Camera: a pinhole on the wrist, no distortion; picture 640 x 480 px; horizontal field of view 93.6 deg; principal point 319.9 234.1 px. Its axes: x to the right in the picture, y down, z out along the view. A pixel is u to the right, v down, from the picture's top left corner.
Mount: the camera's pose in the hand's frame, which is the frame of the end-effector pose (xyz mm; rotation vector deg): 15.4 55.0 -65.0 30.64 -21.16 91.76
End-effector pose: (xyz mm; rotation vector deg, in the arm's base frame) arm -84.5 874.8 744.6 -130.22 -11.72 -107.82
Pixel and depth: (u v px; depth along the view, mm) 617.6 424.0 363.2
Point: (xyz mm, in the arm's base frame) 343.7 844.6 474.1
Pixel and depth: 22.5 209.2 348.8
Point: -122.4 1289.1 860.4
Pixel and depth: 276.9 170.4 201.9
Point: -3.7 964.0 815.2
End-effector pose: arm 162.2 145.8 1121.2 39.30 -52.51 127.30
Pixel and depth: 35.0 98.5 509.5
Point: 389.7 533.9 1640.4
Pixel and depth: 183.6 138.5 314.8
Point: 240.0 241.1 1390.6
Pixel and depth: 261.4 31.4 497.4
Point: 131.3 229.4 1671.5
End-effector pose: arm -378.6 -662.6 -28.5 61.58 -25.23 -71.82
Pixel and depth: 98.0 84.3 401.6
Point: -576.3 -928.6 -382.8
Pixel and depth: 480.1 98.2 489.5
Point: -637.4 -1113.0 147.5
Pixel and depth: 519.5 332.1 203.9
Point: -503.7 -711.7 111.7
